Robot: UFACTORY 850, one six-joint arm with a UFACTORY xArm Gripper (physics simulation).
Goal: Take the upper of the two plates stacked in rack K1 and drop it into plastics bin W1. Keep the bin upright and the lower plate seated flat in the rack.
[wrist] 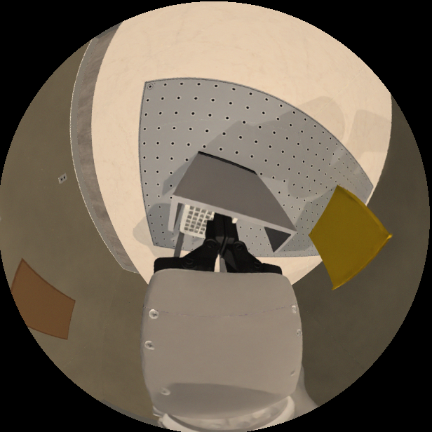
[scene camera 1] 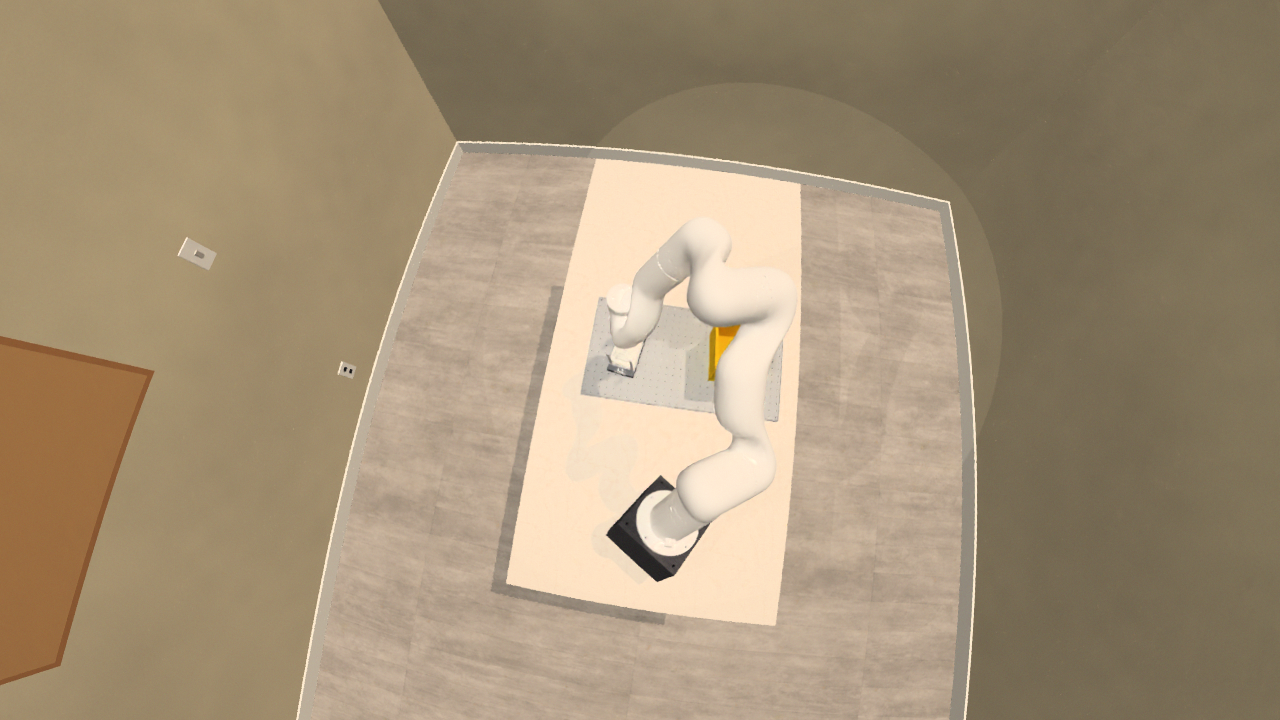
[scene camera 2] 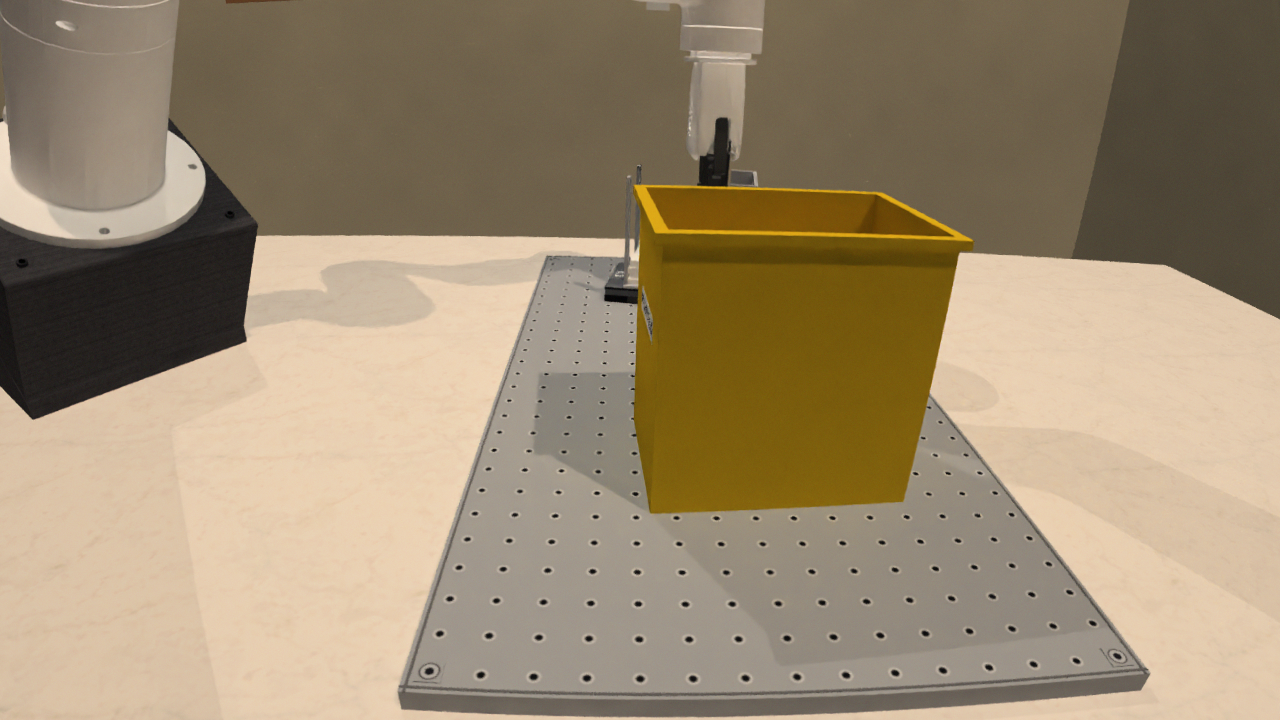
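Note:
Rack K1 (scene camera 1: 620, 369) (scene camera 2: 628, 223) (wrist: 225, 182) has tall grey walls and posts on a dark base. It stands at the far left end of the pegboard in scene camera 1 and is mostly hidden behind the bin in scene camera 2. A white gridded plate (wrist: 196, 220) shows inside it in the wrist view; whether another lies under it is hidden. My gripper (wrist: 219, 219) is shut and empty, its black fingers over the rack opening beside the visible part of the plate. In scene camera 2 its fingertips are hidden behind the bin. Yellow bin W1 (scene camera 1: 721, 355) (scene camera 2: 796, 367) (wrist: 350, 237) stands upright.
The grey pegboard (scene camera 1: 662, 394) (scene camera 2: 569, 586) (wrist: 180, 120) carries the rack and the bin on a pale table (scene camera 1: 572, 537) (scene camera 2: 313, 537). The black arm base (scene camera 1: 644, 550) (scene camera 2: 125, 313) stands on the table. My arm (scene camera 1: 742, 385) passes above part of the bin in scene camera 1.

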